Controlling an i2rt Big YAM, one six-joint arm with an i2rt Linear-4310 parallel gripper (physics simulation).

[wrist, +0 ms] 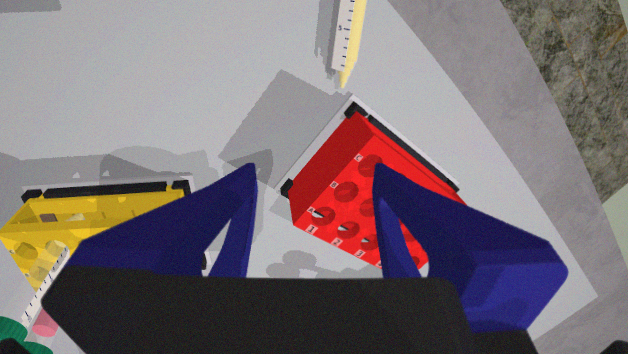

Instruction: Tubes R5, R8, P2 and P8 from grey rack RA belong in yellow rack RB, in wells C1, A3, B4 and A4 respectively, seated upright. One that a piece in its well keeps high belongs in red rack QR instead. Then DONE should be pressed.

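Places are measured from the arm's base along level axes (x ahead, y left, z up), in centimetres.
Where they show: gripper, fingertip midpoint: (314, 176).
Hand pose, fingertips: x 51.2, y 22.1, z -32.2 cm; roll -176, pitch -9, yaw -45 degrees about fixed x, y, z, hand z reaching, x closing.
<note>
Things, the pixels of their top centre, and the offset from my fingertips. "pt": a spot on its surface instead. Level surfaces: height alone.
- red rack QR, top centre: (393, 221) dy -11.5, dx -1.2, dz -6.9 cm
- yellow rack RB, top centre: (101, 271) dy +2.7, dx -18.9, dz -6.9 cm
- clear tube with a printed scale, surface spot: (47, 282) pt dy +5.6, dx -18.5, dz -4.0 cm
- pale yellow pointed tube with a scale, surface spot: (351, 35) pt dy -0.1, dx +5.6, dz -10.7 cm
- light grey table, surface height: dz -12.3 cm
My gripper (314, 176) is partly open, with no thing between its blue fingers. The red rack QR (330, 152) stands right of centre in the wrist view, turned at an angle. Its wells near A1, A2, A3, B1 and C1 look empty; the right finger hides part of it. The yellow rack RB (107, 200) is at the left, largely hidden by the left finger. A clear tube with a printed scale (47, 282) and pink content stands at its lower left. Grey rack RA, the named tubes' labels and DONE do not show.
Green caps (11, 330) show at the lower left edge. A pale yellow pointed tube with a scale (351, 35) lies at the top, beyond the red rack's corner. Shadows fall on the light grey table (150, 75), whose curved border is at the right.
</note>
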